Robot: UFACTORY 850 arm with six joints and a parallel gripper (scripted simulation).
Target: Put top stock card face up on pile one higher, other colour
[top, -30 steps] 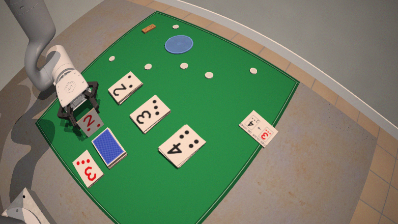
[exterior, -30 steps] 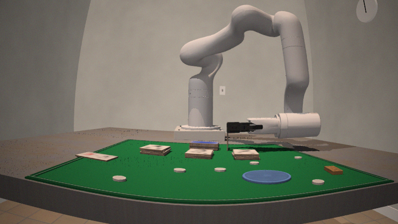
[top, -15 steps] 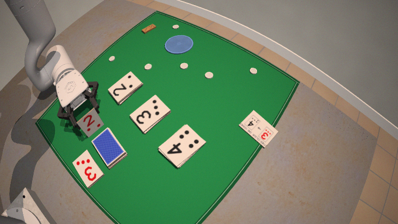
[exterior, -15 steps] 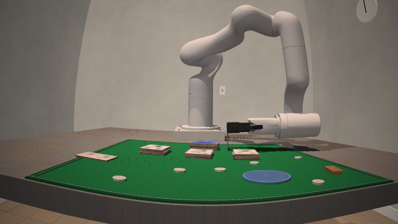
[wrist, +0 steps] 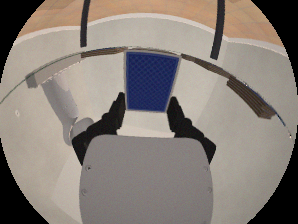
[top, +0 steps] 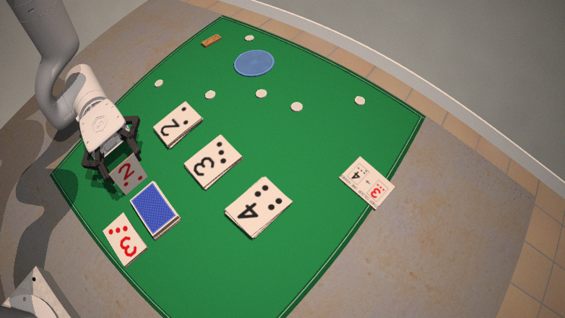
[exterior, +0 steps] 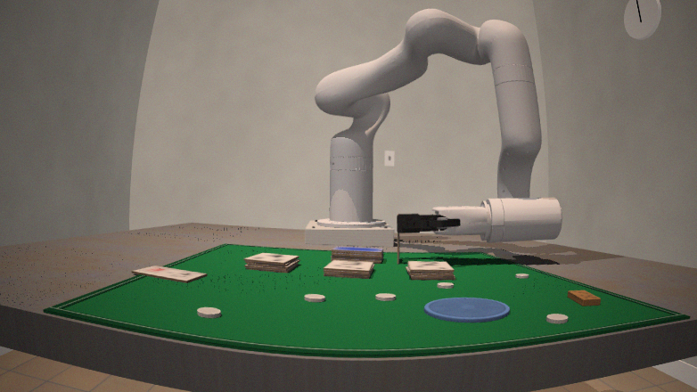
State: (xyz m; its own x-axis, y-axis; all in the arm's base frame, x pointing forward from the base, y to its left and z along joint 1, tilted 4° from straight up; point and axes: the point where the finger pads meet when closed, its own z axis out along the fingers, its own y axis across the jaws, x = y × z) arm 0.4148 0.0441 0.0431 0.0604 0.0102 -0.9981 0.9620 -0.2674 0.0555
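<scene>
Now: hand 30 mm above the card and 10 mm to the left of it. The rest, counted from my hand: green card cloth: 160 mm ahead, 90 mm to the right, 90 mm below.
</scene>
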